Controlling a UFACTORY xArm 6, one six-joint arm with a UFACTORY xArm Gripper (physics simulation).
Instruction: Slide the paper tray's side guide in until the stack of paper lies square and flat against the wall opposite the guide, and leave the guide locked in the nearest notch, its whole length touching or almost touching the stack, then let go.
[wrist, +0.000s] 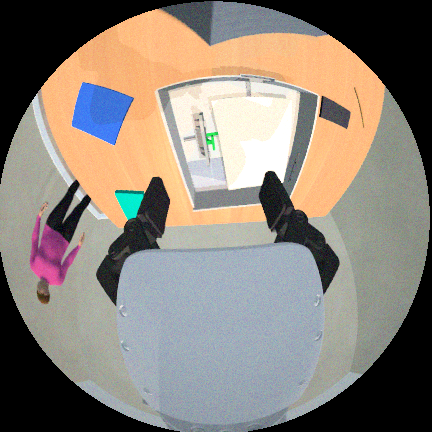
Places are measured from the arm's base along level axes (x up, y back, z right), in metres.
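Pixels of known places: gripper, fingertip midpoint: (213, 183).
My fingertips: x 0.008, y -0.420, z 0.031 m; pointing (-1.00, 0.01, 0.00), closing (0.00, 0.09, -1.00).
For each thing: its top centre in the pictures, then the offset to it from my fingertips. "pt": a spot on its surface instead.
- paper tray at a spot on its surface: (200, 201) pt dx -0.173, dy -0.211, dz +0.020 m
- paper at its top centre: (257, 147) dx -0.194, dy -0.037, dz -0.115 m
- side guide at a spot on its surface: (201, 136) pt dx -0.216, dy -0.029, dz +0.017 m
- green piece at a spot on its surface: (212, 140) pt dx -0.156, dy -0.018, dz -0.006 m
- blue square at a spot on its surface: (102, 112) pt dx -0.229, dy +0.091, dz +0.280 m
- teal block at its top centre: (133, 209) dx -0.220, dy -0.303, dz +0.311 m
- dark block at its top centre: (337, 113) dx -0.229, dy +0.154, dz -0.366 m
The paper tray (200, 201) is a dark grey box with light rims on the wooden table. The stack of paper (255, 142), cream and white, lies in its right part, slightly turned, with a narrow wedge of tray floor at its right edge. The side guide (201, 136) is a grey upright plate left of the stack, with a green piece (212, 140) on its stack side. A gap shows between the guide plate and the stack. My gripper (213, 183) is open and empty, its fingers wide apart above the near part of the tray, touching neither guide nor paper.
A blue square (102, 112) lies left of the tray, and a teal block (130, 202) near the left finger. A dark block (335, 112) and a thin rod (359, 107) lie to the right. A grey structure (250, 20) stands behind. A person (52, 250) is beyond the table at left.
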